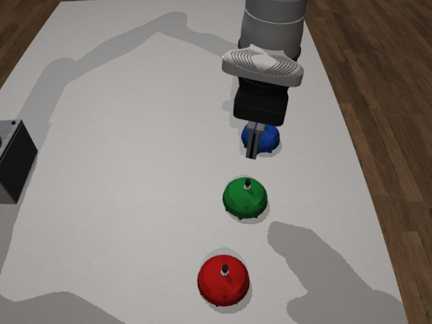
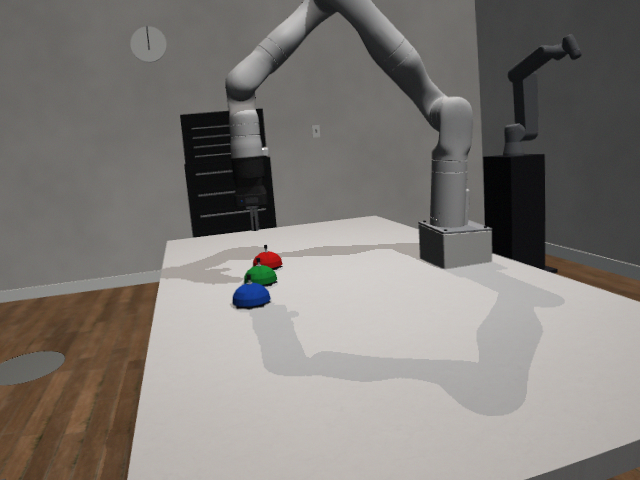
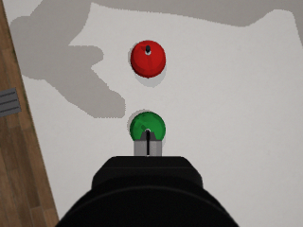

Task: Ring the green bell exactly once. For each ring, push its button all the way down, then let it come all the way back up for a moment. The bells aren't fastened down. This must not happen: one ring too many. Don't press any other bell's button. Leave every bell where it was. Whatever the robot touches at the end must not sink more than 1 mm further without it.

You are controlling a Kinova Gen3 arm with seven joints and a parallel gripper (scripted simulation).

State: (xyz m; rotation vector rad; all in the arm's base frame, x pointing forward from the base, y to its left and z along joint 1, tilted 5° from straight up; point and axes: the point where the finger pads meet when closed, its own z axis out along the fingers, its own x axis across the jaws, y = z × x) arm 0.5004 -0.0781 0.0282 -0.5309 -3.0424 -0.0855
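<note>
The green bell lies 110 mm below my hand. The rest, counted from my hand: blue bell (150 mm to the left, 110 mm below, 60 mm ahead); red bell (160 mm to the right, 110 mm below, 50 mm behind).
</note>
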